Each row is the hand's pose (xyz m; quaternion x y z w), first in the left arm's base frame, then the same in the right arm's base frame.
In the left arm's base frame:
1: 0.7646 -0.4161 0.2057 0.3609 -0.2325 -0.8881 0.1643
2: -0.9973 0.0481 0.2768 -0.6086 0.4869 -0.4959 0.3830
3: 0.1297 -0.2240 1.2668 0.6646 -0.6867 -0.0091 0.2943
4: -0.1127 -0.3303 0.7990 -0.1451 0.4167 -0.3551 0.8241
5: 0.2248 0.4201 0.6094 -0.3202 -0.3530 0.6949 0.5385
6: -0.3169 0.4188 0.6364 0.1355 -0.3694 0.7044 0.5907
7: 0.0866 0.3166 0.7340 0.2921 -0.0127 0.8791 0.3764
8: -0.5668 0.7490 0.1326 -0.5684 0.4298 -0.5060 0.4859
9: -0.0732 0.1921 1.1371 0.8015 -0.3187 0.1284 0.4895
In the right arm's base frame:
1: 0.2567 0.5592 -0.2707 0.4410 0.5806 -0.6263 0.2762
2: -1.0045 -0.5868 -0.9194 -0.3562 0.3402 0.1688 0.8537
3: 0.3768 -0.6863 -0.2819 -0.9146 0.1237 0.3034 0.2372
4: 0.0297 -0.4256 -0.5989 0.2445 0.4150 0.4156 0.7715
5: -0.3124 -0.2475 0.1522 0.2973 -0.8102 0.4538 0.2221
6: -0.6143 -0.5727 -0.1597 -0.6229 0.6197 -0.4758 0.0386
7: -0.2631 -0.4022 0.0144 -0.4219 0.4348 -0.7148 0.3492
8: -1.2378 -0.3821 -0.1441 -0.2399 0.3285 0.1733 0.8969
9: -0.0559 -0.7868 -0.0979 -0.9559 -0.0804 -0.1055 0.2621

